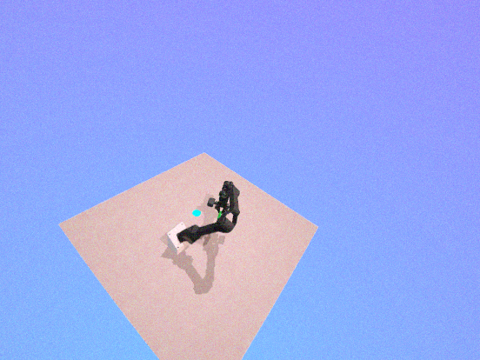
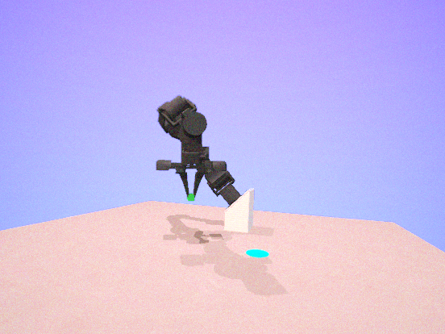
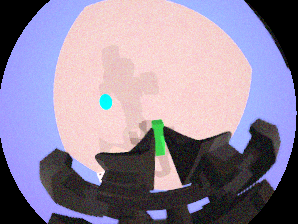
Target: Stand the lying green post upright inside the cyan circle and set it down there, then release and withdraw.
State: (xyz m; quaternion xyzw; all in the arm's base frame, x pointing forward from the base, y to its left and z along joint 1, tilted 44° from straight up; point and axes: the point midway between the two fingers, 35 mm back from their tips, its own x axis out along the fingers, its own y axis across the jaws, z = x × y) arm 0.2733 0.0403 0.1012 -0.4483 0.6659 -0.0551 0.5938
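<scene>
The cyan circle is 50 mm behind my gripper tip, 180 mm to the left of it and 140 mm below it. From my gripper tip the other things lie so: green post (20 mm behind, 10 mm to the right).
</scene>
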